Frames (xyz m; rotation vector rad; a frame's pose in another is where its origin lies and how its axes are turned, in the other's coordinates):
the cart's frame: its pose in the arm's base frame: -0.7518 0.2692 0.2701 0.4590 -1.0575 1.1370
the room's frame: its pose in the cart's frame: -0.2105 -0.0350 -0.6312 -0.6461 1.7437 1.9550
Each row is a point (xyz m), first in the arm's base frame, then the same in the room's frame.
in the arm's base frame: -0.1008 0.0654 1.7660
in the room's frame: -1.8700 0.1869 -0.8794
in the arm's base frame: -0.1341 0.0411 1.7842
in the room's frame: -1.8969 0.2168 -0.8591
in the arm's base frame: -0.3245 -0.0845 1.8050
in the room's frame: -1.9687 0.3860 -0.7224
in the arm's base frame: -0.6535 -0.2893 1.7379
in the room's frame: -1.9919 0.6802 -0.4624
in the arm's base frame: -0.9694 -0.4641 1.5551
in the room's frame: -1.8976 0.9572 -0.1829
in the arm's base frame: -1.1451 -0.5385 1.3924
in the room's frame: -1.7843 1.0976 -0.0087
